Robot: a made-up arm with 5 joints.
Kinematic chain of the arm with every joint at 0, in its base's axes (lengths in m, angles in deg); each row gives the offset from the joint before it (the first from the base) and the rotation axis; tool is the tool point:
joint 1: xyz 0 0 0.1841 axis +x
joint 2: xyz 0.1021 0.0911 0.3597 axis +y
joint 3: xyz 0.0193 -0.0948 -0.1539 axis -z
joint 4: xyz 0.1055 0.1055 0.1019 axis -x
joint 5: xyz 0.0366 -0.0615 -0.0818 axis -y
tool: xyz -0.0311 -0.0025 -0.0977
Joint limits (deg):
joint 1: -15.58..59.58
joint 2: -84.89..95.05
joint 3: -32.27..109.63
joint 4: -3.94..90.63
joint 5: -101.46..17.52
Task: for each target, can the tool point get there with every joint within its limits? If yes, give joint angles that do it. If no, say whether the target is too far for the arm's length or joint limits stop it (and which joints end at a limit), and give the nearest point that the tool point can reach.
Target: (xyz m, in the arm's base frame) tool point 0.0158 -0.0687 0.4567
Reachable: yes | joints 11.52 78.83 3.87 35.09 -60.12
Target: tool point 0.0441 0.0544 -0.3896
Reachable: no: joint limits stop it (at a limit: joint 1, joint 4, joint 5) | nearest point 0.0811 -0.1650 0.1151 | short by 0.552 m
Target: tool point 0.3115 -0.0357 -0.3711
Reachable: no: joint limits stop it (at a limit: joint 1, joint 4, joint 5) | nearest point 0.1825 -0.1842 0.1182 | short by 0.527 m
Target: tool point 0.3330 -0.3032 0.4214
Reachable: yes | joints 53.27 -67.30 -6.95 14.21 -10.38
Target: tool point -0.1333 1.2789 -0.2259
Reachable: no: too far | nearest point -0.0293 0.1486 0.2779 | short by 1.242 m
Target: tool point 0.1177 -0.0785 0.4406
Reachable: yes | joints 12.72 29.39 6.87 47.38 -62.04
